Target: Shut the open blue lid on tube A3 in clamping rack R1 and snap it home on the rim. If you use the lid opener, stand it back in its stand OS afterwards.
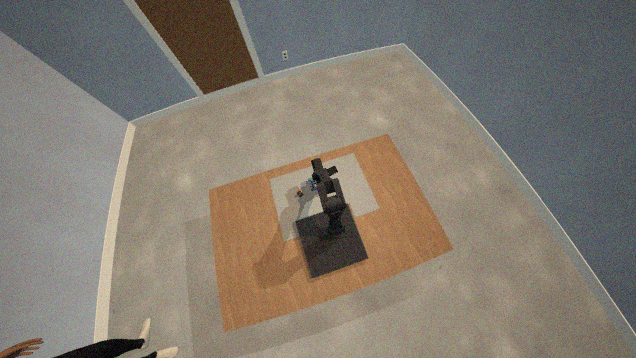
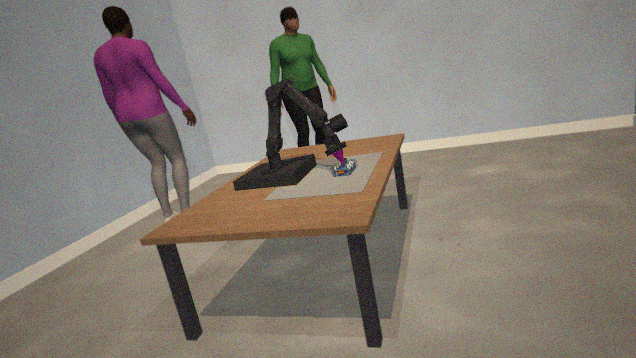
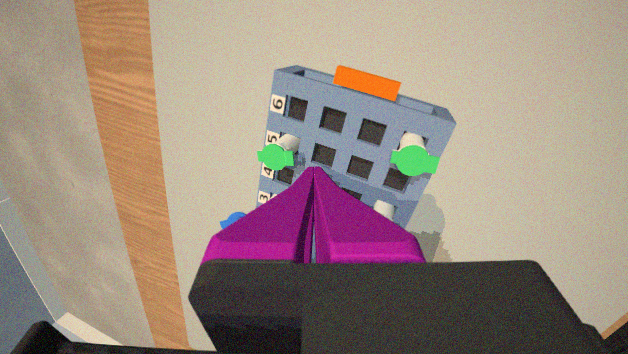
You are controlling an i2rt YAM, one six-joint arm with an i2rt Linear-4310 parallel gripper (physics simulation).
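Places are measured from the arm's base along level axes (x ahead, y left, z up), in centimetres.
Pixels of known places: gripper, fingertip midpoint: (image 2: 344,165) (image 3: 314,177); arm's base at its link origin: (image 1: 336,232) (image 2: 277,168).
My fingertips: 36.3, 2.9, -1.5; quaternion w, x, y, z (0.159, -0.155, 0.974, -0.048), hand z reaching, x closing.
For each thing: its middle in the pictures, then the offset to it from my fingertips, as dx, dy, dz. "pt": a spot on its surface instead.
- Clamping rack R1 at the middle of its body: (image 3: 322,197) (image 2: 344,166) (image 1: 319,180) -0.7, +1.7, -1.4
- blue lid at the middle of its body: (image 3: 238,225) +2.7, +4.1, +1.1
- dark object at the middle of its body: (image 1: 299,192) -7.2, +15.9, +0.4
- white tube at a spot on its surface: (image 3: 384,209) pt -3.8, +0.3, -0.6
- orange block at a spot on its surface: (image 3: 367,82) pt -0.4, -4.7, -1.8
Clamping rack R1 (image 3: 311,94) (image 2: 350,171) is a blue-grey block with square holes and row labels, on the grey mat. My gripper (image 3: 314,177) (image 2: 343,163) has magenta fingers; it is shut and empty, its tips over the rack near row 4. A blue lid (image 3: 234,219) peeks out left of the fingers, beside and below the row 3 label. The fingers hide most of it and its tube, so I cannot tell whether it stands open. A small orange and dark object (image 1: 299,192) stands beside the rack; it is too small to tell whether it is the opener in stand OS.
Green-lidded tubes stand in the rack, with one lid (image 3: 275,156) at left and another lid (image 3: 414,160) at right. A white tube (image 3: 384,209) shows right of the fingers. An orange block (image 3: 367,82) is on the rack's far edge. Two people stand beyond the table (image 2: 260,220).
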